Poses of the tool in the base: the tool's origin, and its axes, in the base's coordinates. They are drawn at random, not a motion.
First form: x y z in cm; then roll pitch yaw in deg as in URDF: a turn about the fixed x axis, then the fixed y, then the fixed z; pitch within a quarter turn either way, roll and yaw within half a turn.
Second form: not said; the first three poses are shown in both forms.
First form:
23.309 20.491 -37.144 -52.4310 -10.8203 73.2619
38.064 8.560 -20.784 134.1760 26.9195 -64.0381
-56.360 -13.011 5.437 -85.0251 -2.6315 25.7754
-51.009 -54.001 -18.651 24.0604 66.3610 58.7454
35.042 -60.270 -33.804 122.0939 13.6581 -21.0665
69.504 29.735 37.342 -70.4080 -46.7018 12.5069
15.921 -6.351 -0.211 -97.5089 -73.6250 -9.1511
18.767 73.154 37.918 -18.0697 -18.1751 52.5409
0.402 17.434 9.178 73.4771 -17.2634 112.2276
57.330 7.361 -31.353 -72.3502 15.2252 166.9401
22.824 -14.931 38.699 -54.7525 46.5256 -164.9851
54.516 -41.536 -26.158 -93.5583 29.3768 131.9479
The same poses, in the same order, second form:
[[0.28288 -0.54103 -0.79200 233.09], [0.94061 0.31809 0.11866 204.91], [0.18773 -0.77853 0.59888 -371.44], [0 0 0 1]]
[[0.39034 -0.48439 -0.78294 380.64], [-0.80166 -0.59701 -0.03031 85.60], [-0.45274 0.63949 -0.62135 -207.84], [0 0 0 1]]
[[0.89956 0.00348 -0.43679 -563.60], [0.43439 0.09798 0.89538 -130.11], [0.04591 -0.99518 0.08663 54.37], [0 0 0 1]]
[[0.20804 -0.58681 0.78254 -510.09], [0.34278 0.79305 0.50356 -540.01], [-0.91609 0.16348 0.36613 -186.51], [0 0 0 1]]
[[0.90678 -0.00431 -0.42159 350.42], [-0.34929 -0.56770 -0.74546 -602.70], [-0.23613 0.82322 -0.51628 -338.04], [0 0 0 1]]
[[0.66952 0.59677 -0.44227 695.04], [0.14851 0.47585 0.86690 297.35], [0.72779 -0.64609 0.22996 373.42], [0 0 0 1]]
[[0.27833 0.91832 0.28146 159.21], [-0.04484 -0.28030 0.95887 -63.51], [0.95944 -0.27951 -0.03684 -2.11], [0 0 0 1]]
[[0.57785 -0.69580 -0.42657 187.67], [0.75418 0.65500 -0.04674 731.54], [0.31192 -0.29470 0.90325 379.18], [0 0 0 1]]
[[-0.36125 -0.15564 0.91939 4.02], [0.88399 -0.37095 0.28454 174.34], [0.29676 0.91552 0.27159 91.78], [0 0 0 1]]
[[-0.93994 0.17527 -0.29290 573.30], [0.21804 -0.35191 -0.91029 73.61], [-0.26261 -0.91948 0.29256 -313.53], [0 0 0 1]]
[[-0.66454 0.72192 -0.19293 228.24], [-0.17825 -0.40387 -0.89728 -149.31], [-0.72568 -0.56189 0.39707 386.99], [0 0 0 1]]
[[-0.58250 0.37344 -0.72197 545.16], [0.64812 -0.32266 -0.68981 -415.36], [-0.49055 -0.86973 -0.05408 -261.58], [0 0 0 1]]

